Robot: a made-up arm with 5 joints.
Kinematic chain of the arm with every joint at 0, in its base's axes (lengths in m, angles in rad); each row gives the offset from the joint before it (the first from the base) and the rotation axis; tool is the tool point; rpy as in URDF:
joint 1: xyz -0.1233 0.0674 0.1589 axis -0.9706 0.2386 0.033
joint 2: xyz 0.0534 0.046 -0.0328 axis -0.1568 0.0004 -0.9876
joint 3: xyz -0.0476 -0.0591 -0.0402 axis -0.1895 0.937 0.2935
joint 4: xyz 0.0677 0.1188 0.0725 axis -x
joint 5: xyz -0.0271 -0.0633 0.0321 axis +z
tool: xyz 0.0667 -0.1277 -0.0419 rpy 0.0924 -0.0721 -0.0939
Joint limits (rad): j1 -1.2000..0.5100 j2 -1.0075..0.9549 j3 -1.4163..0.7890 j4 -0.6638..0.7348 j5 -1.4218..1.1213
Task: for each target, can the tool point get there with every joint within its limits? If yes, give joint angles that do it. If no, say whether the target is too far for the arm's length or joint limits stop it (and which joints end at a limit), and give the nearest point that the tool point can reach.
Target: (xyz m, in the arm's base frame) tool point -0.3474 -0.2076 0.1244
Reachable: no: joint limits stop it (at a limit: joint 3, joint 4) | nearest point -0.2436 -0.0901 0.1391 | short by 0.157 m
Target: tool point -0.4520 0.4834 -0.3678
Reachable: no: too far | nearest point -0.2516 0.2080 -0.0118 | short by 0.493 m
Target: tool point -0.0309 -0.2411 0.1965
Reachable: no: joint limits stop it (at a limit: joint 2, joint 3) | nearest point -0.0735 -0.1445 0.1857 | short by 0.106 m
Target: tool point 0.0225 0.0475 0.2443
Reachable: yes | joints -0.0245 -0.7660 -0.8970 -0.0831 0.8236
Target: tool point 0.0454 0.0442 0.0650
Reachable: yes | joints 0.1603 -0.2229 0.3455 -0.1920 0.3294
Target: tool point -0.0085 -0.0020 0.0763
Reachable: yes | joints -0.3215 0.7915 0.5946 0.1870 0.4510
